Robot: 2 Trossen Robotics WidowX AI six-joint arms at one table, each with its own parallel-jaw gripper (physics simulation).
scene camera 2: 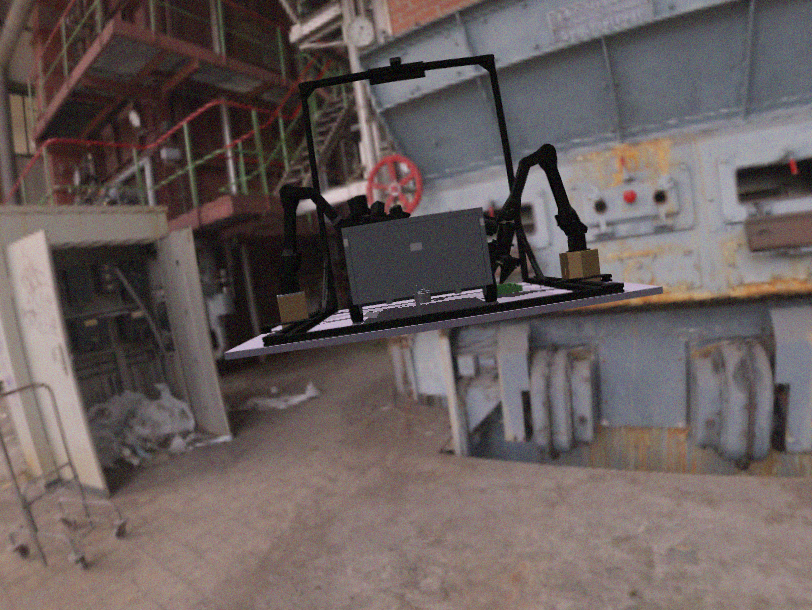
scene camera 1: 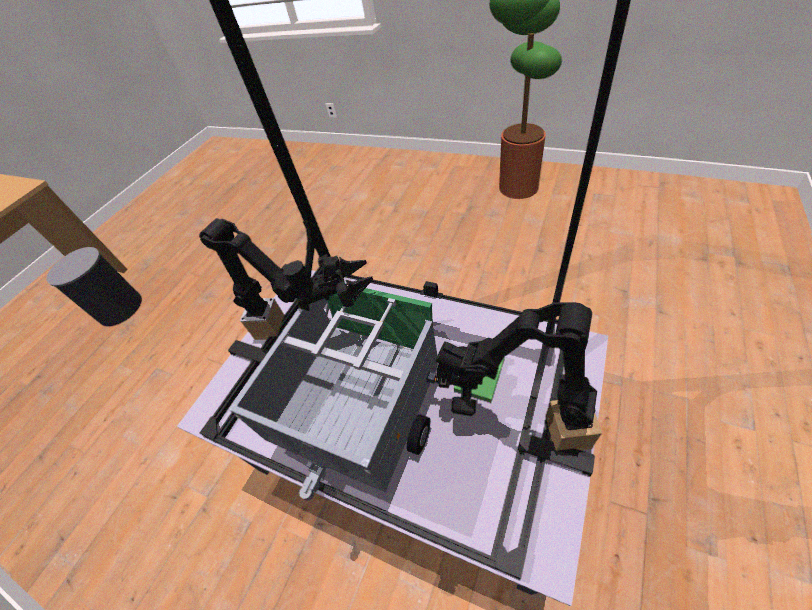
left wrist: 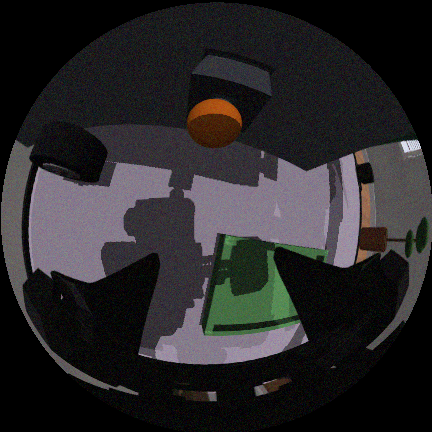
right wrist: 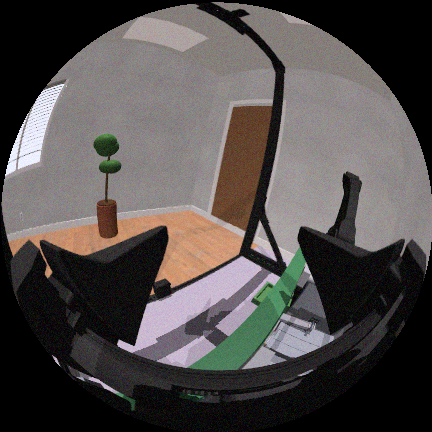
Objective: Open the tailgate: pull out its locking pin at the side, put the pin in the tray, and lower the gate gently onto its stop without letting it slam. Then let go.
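Frame: origin at the left arm's base, x ahead, y left, z up, level; millimetres.
Where they show: left gripper, between the fingertips: (scene camera 1: pixel 457 388) (left wrist: pixel 217 257); right gripper, between the fingertips: (scene camera 1: pixel 369 269) (right wrist: pixel 236 233); left arm's base, origin of its link: (scene camera 2: pixel 578 251) (scene camera 1: pixel 575 416); right arm's base, origin of its link: (scene camera 2: pixel 290 293) (scene camera 1: pixel 257 309).
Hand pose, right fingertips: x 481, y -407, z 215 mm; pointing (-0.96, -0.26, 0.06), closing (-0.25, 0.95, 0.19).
Things, the pixels of their centre, and the offset from my right fingertips. "*": a spot on its surface instead.
- green tray, middle of its body: (left wrist: pixel 274 290) (scene camera 1: pixel 479 373) (right wrist: pixel 277 300) (scene camera 2: pixel 502 288) 277 mm back, 194 mm left, 320 mm down
- grey trailer, middle of its body: (scene camera 1: pixel 346 390) (scene camera 2: pixel 417 266) 106 mm ahead, 271 mm left, 186 mm down
- pale ladder-like frame, a spot on its surface: (scene camera 1: pixel 338 355) * 94 mm ahead, 236 mm left, 59 mm down
- black wheel, middle of its body: (left wrist: pixel 65 156) (scene camera 1: pixel 418 434) (scene camera 2: pixel 488 285) 77 mm back, 380 mm left, 279 mm down
The green tailgate (scene camera 1: pixel 413 321) (right wrist: pixel 240 345) stands upright at the far end of the grey trailer. The locking pin's round orange knob (left wrist: pixel 214 123) sits at a dark block on the trailer's side in the left wrist view; its shaft is hidden. My left gripper (left wrist: pixel 217 257) is open and empty beside that side, with the knob beyond its fingertips. The green tray (scene camera 1: pixel 489 388) (left wrist: pixel 240 312) lies on the table beyond the fingers, partly covered by the right-hand finger in the left wrist view. My right gripper (scene camera 1: pixel 366 273) (right wrist: pixel 236 233) is open and empty above the tailgate's left end.
The grey trailer (scene camera 1: pixel 262 430) (scene camera 2: pixel 413 262) fills the table's middle, with a pale ladder-like frame (scene camera 1: pixel 338 355) across its top. A black wheel (scene camera 1: pixel 418 434) (left wrist: pixel 70 150) stands out from its side near the left gripper. Black posts (scene camera 1: pixel 594 141) rise behind the table.
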